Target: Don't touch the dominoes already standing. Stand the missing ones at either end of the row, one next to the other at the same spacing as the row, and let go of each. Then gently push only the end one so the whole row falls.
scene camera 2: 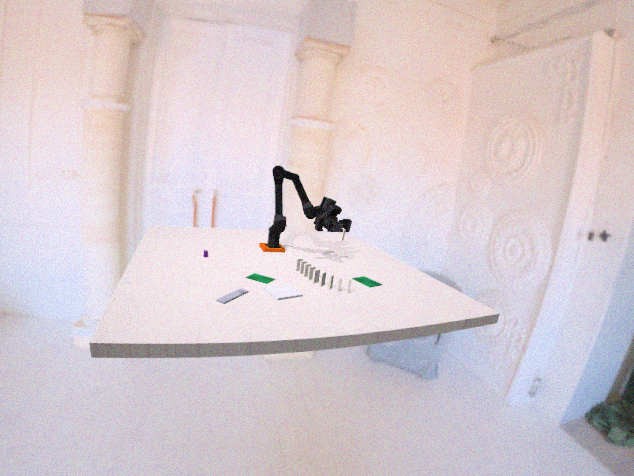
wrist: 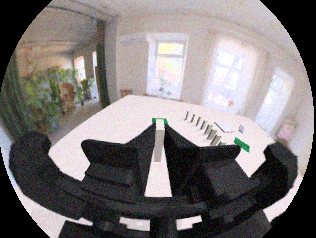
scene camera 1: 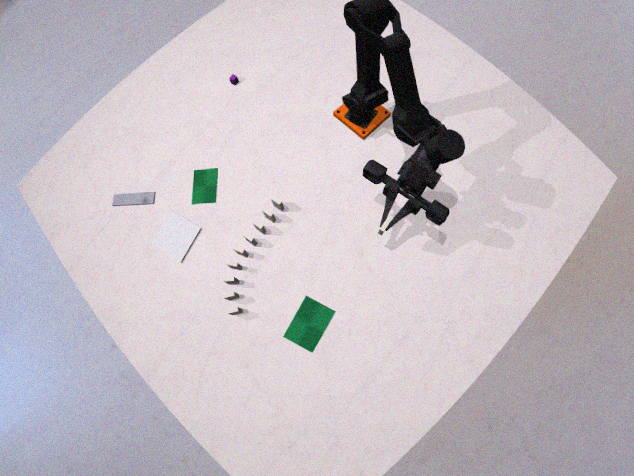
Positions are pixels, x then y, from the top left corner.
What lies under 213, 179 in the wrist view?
My gripper.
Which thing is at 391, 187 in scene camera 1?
My gripper.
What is my gripper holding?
A pale domino.
